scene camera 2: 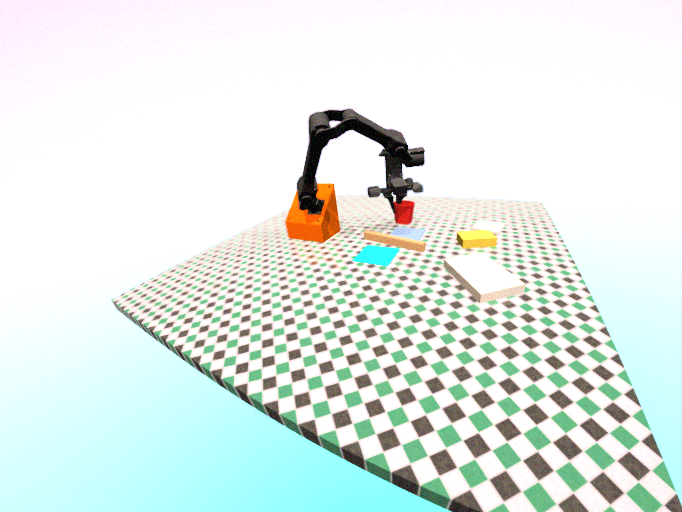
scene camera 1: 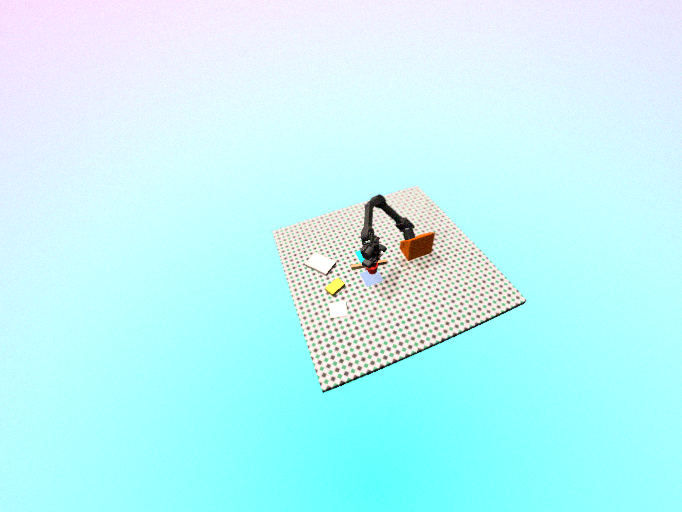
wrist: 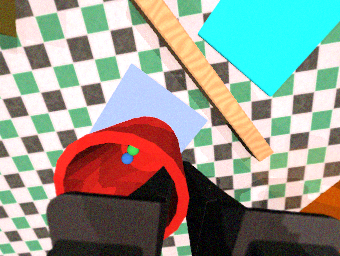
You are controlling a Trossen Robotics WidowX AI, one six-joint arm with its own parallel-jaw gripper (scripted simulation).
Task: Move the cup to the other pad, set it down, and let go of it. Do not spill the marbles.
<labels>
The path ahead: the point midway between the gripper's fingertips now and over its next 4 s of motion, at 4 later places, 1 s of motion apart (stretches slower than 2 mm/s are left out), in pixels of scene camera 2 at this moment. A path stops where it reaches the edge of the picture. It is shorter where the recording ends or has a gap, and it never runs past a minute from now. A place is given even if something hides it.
My gripper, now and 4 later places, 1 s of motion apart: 395, 213; 387, 217; 377, 222; 366, 228; 366, 240
</labels>
